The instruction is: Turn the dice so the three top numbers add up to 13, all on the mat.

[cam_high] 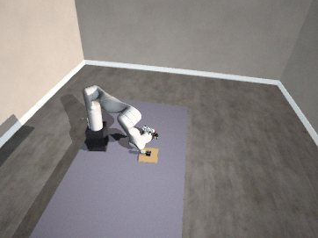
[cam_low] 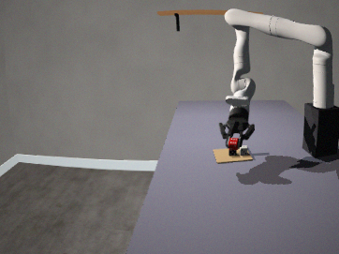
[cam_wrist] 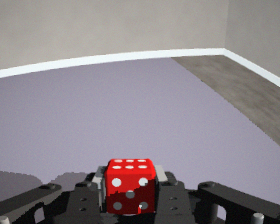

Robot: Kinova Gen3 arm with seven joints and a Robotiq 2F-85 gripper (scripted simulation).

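Right now the black die is 1 cm behind my hand, 14 cm to the right of it and 8 cm below it. From my hand the other things lie so: tan mat: 1 cm behind, 14 cm to the right, 10 cm below; then red die: right at my hand; then white die: 5 cm behind, 14 cm to the right, 8 cm below.
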